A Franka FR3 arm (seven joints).
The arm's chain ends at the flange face. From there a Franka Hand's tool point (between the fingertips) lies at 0.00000 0.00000 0.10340 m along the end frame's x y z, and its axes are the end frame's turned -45 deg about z.
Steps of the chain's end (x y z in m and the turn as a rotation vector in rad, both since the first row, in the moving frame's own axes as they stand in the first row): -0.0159, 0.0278, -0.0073, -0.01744, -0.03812, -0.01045; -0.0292, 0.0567, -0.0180, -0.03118, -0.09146, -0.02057; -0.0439, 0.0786, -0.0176, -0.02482, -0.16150, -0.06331
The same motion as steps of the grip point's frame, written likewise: -0.0350, 0.0069, -0.0074, 0.01462, -0.03929, -0.01045; -0.0697, 0.0151, -0.0185, 0.04262, -0.08672, -0.02057; -0.1005, 0.0150, -0.0190, 0.09665, -0.13175, -0.06331
